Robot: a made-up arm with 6 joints.
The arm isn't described. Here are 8 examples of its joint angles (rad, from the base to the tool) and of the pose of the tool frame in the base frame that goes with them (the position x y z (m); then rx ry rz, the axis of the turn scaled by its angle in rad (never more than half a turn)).
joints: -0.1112 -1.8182 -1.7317 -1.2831 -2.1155 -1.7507
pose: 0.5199 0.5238 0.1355 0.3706 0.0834 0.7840
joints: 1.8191 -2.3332 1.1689 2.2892 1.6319 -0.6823
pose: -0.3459 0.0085 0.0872 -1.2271 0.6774 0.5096
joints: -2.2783 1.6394 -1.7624 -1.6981 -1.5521 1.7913
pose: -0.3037 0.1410 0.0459 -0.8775 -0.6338 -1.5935
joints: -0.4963 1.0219 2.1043 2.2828 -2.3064 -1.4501
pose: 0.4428 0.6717 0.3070 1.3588 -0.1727 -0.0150
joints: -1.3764 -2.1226 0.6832 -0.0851 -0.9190 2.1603
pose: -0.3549 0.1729 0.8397 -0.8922 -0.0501 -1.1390
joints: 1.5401 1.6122 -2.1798 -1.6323 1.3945 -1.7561
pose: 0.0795 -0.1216 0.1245 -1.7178 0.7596 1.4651
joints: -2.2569 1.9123 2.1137 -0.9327 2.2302 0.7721
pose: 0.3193 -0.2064 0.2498 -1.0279 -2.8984 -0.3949
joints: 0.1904 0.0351 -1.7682 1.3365 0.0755 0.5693
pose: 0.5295 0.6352 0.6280 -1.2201 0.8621 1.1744
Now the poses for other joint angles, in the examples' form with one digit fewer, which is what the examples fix.
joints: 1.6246 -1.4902 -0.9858 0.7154 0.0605 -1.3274
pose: -0.038 0.832 -0.129 -0.636 0.762 -2.290
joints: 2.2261 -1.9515 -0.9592 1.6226 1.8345 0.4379
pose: -0.014 0.339 -0.337 -0.313 -1.106 -0.681
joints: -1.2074 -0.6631 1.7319 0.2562 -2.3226 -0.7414
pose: -0.252 0.473 0.258 0.733 1.099 -0.428
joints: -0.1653 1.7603 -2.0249 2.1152 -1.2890 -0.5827
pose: -0.488 0.888 0.406 1.714 0.916 -0.661
